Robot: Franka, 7 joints.
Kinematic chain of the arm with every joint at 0, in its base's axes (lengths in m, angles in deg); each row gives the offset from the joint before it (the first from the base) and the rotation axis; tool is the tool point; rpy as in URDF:
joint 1: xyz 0 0 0.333 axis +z
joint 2: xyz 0 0 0 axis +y
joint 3: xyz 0 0 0.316 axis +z
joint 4: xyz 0.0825 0 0 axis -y
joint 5: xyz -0.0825 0 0.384 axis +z
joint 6: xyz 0 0 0 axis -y
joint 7: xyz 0.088 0 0 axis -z
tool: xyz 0 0 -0.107 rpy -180 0 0
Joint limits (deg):
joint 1: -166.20..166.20
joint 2: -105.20..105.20
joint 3: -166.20..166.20
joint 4: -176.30..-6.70
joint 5: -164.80..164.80
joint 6: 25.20..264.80
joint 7: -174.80..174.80
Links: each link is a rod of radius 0.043 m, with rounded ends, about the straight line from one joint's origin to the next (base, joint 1, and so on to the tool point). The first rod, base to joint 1, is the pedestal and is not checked.
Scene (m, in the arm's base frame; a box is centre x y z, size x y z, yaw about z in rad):
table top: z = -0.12
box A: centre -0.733 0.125 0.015 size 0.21 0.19 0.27 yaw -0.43
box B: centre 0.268 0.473 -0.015 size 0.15 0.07 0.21 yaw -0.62
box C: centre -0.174 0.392 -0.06 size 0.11 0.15 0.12 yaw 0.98
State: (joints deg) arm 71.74 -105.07 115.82 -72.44 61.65 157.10 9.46
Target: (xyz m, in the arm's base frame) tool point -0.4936 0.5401 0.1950
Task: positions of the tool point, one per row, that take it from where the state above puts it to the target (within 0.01 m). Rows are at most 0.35 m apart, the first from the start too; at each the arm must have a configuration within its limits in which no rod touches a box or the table.
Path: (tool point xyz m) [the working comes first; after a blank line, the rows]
Joints at the target: 6.16 -99.75 99.15 -86.16 62.05 155.64 9.46
Straight joint move there: touches box A.

1: -0.6982 -0.3018 0.0817
2: -0.7417 -0.2908 0.1736
3: -0.7686 -0.2820 0.2568
4: -0.7829 -0.2774 0.3267
5: -0.8072 0.0439 0.3082
6: -0.7007 0.3352 0.2618
7: -0.4935 0.5401 0.1949

